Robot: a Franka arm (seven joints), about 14 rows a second.
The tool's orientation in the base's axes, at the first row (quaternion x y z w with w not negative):
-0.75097 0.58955 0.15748 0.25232
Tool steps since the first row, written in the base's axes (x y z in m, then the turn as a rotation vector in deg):
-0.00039 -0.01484 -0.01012 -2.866 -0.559 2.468
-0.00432 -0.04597 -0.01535 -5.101 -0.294 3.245
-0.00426 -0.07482 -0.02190 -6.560 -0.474 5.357
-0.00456 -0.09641 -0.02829 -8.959 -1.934 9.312
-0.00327 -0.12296 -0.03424 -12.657 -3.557 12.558
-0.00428 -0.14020 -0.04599 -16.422 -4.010 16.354
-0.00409 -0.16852 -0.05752 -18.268 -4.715 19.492
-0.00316 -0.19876 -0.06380 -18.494 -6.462 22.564
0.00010 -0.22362 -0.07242 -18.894 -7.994 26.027
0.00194 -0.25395 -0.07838 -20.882 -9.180 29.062
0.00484 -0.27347 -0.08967 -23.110 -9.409 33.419
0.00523 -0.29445 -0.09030 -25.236 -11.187 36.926
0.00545 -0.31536 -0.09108 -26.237 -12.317 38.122
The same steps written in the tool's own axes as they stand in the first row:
0.01727 0.00497 -0.00007 -1.599 2.388 -2.522
0.04415 0.01530 -0.01359 -2.798 4.347 -3.148
0.07091 0.02163 -0.02448 -4.153 5.379 -5.077
0.09165 0.02698 -0.03143 -5.701 7.188 -9.303
0.11656 0.03160 -0.04145 -7.070 10.418 -13.116
0.13647 0.03791 -0.04157 -9.693 13.397 -16.726
0.16550 0.04498 -0.04806 -11.272 14.697 -19.820
0.19347 0.05067 -0.05991 -11.562 14.632 -23.348
0.21894 0.05360 -0.06666 -12.279 14.620 -27.088
0.24704 0.05836 -0.07876 -13.451 16.162 -30.377
0.26954 0.06121 -0.08032 -16.162 17.511 -34.228
0.28689 0.06468 -0.09162 -17.145 19.200 -38.248
0.30421 0.06833 -0.10277 -17.128 20.135 -39.932

